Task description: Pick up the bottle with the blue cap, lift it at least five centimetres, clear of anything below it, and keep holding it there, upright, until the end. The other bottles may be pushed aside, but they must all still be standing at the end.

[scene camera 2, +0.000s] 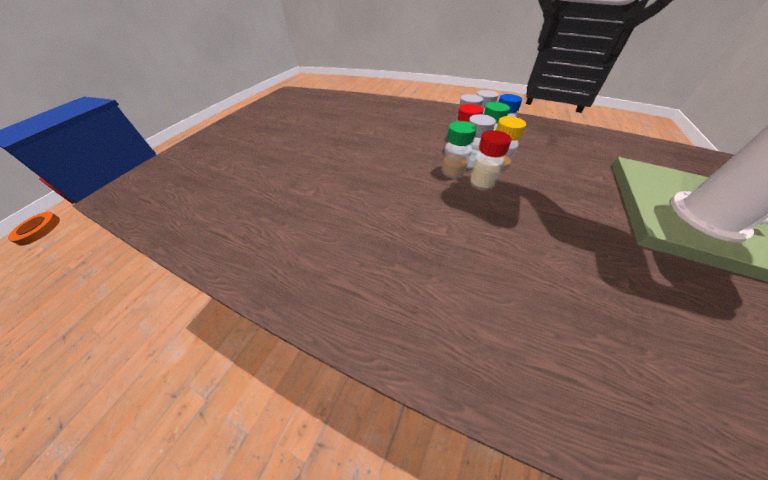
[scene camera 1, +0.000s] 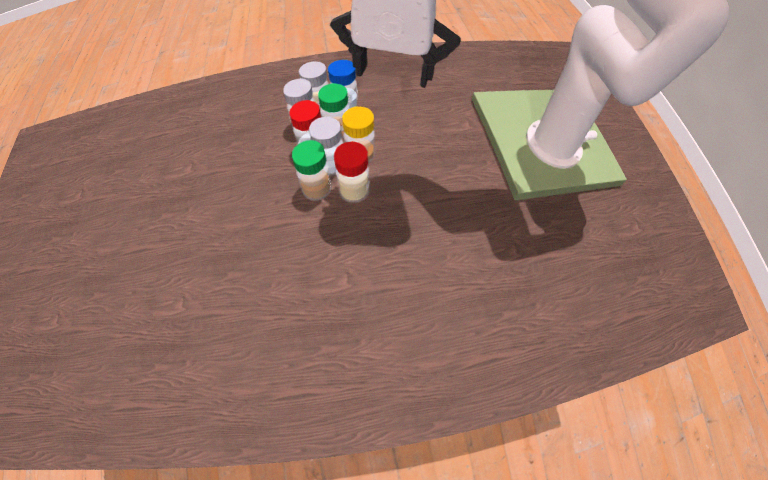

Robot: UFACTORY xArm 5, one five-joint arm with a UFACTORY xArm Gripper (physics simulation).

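Where they show: gripper, fingertip midpoint: (scene camera 2: 572, 55) (scene camera 1: 392, 75); arm's base at its link origin: (scene camera 2: 707, 216) (scene camera 1: 554, 144).
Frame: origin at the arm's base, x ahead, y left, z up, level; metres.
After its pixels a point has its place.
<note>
The bottle with the blue cap (scene camera 1: 342, 72) {x 0.387, y -0.223, z 0.080 m} (scene camera 2: 510, 103) {x 0.386, y -0.212, z 0.075 m} stands upright at the back right of a tight bottle cluster, its body largely hidden. A grey-capped bottle (scene camera 1: 312, 73) {x 0.443, y -0.241, z 0.079 m} (scene camera 2: 487, 96) {x 0.442, y -0.230, z 0.080 m} stands left of it and a green-capped bottle (scene camera 1: 333, 97) {x 0.419, y -0.156, z 0.080 m} (scene camera 2: 496, 110) {x 0.421, y -0.144, z 0.080 m} in front. My gripper (scene camera 1: 391, 79) {x 0.347, y -0.036, z 0.210 m} (scene camera 2: 576, 53) {x 0.347, y -0.036, z 0.210 m} is open and empty, fingers pointing down. It hangs above the table, to the right of the blue cap in both views; one fingertip shows close beside that cap in scene camera 1. All visible bottles stand upright.
Yellow-capped (scene camera 1: 358, 121) {x 0.391, y -0.082, z 0.080 m} (scene camera 2: 511, 127) {x 0.392, y -0.066, z 0.079 m}, red-capped (scene camera 1: 351, 159) {x 0.422, y -0.004, z 0.080 m} (scene camera 2: 495, 143) {x 0.423, y 0.011, z 0.079 m} and other bottles crowd the near side of the cluster. The arm's base stands on a green board (scene camera 1: 498, 130) {x 0.107, y -0.061, z 0.000 m} (scene camera 2: 637, 198) {x 0.123, y -0.015, z 0.000 m} at the right. A black slatted object (scene camera 2: 566, 93) is behind the table.
</note>
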